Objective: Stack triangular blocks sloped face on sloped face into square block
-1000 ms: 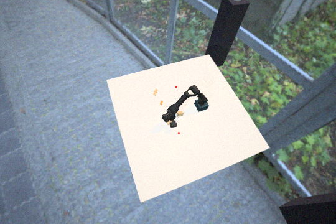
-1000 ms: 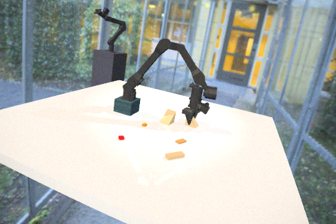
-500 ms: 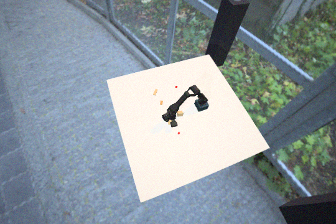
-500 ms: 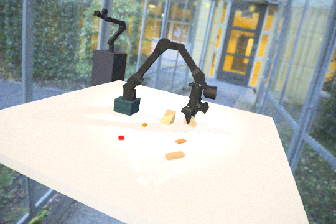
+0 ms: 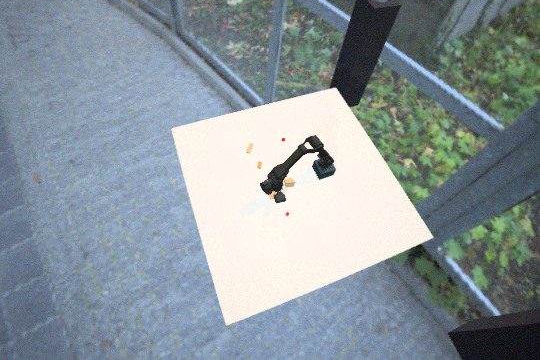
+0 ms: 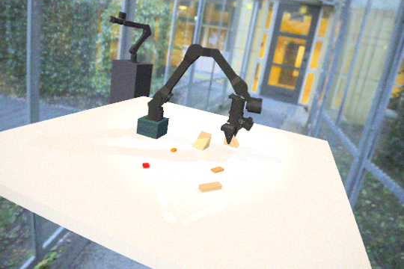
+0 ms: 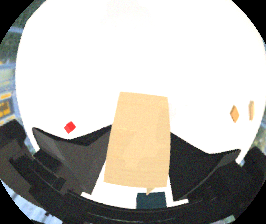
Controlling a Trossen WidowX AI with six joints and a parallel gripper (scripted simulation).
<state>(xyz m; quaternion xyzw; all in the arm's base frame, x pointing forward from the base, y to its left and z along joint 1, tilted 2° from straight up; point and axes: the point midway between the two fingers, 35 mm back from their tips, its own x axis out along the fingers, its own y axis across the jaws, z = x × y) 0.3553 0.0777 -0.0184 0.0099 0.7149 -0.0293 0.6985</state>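
My gripper tip is 1 cm past the triangular block and 1 cm below it. Round my gripper tip: flat tan slab (4 cm ahead, 38 cm to the right, 3 cm below); red cube (3 cm behind, 14 cm to the left, 3 cm below); orange chip (19 cm behind, 19 cm to the right, 3 cm below).
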